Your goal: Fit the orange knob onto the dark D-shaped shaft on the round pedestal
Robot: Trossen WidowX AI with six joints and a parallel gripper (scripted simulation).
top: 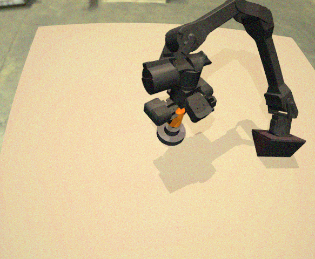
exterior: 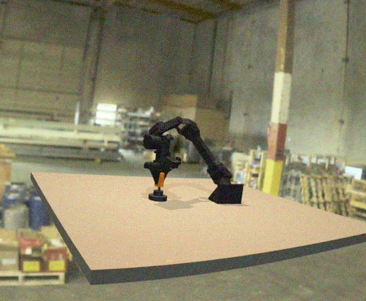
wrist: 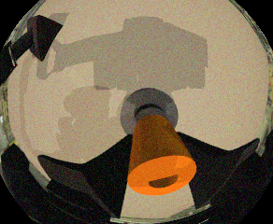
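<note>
Now: the orange knob 2 cm above my gripper tip. Also, from my gripper tip: pedestal (4 cm below).
</note>
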